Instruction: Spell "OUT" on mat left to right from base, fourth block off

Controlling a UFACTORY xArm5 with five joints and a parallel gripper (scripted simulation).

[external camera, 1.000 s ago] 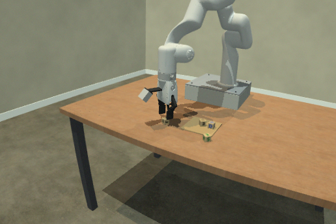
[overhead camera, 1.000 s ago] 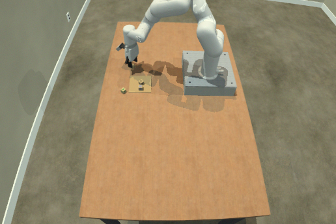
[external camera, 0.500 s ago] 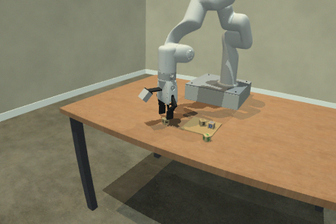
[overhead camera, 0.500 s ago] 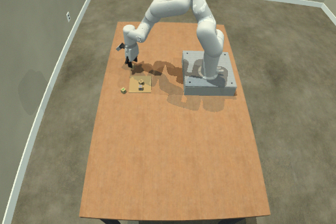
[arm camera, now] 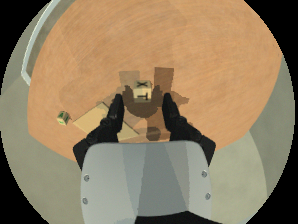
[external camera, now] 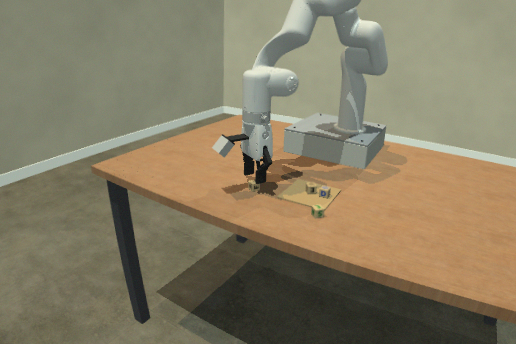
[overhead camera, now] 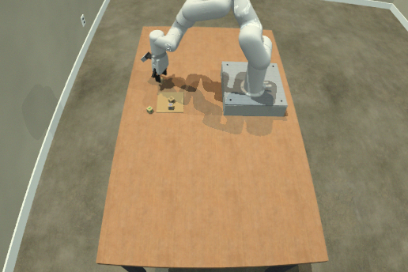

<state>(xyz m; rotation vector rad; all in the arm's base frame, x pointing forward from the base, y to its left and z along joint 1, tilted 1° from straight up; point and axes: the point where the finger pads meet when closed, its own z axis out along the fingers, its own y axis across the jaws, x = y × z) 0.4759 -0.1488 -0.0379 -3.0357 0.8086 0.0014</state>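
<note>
Now: hand 6 cm past the U block, 15 cm to the right of it and 3 cm above it. The rest, counted from my hand: tan mat: 5 cm behind, 15 cm to the left, 5 cm below.
</note>
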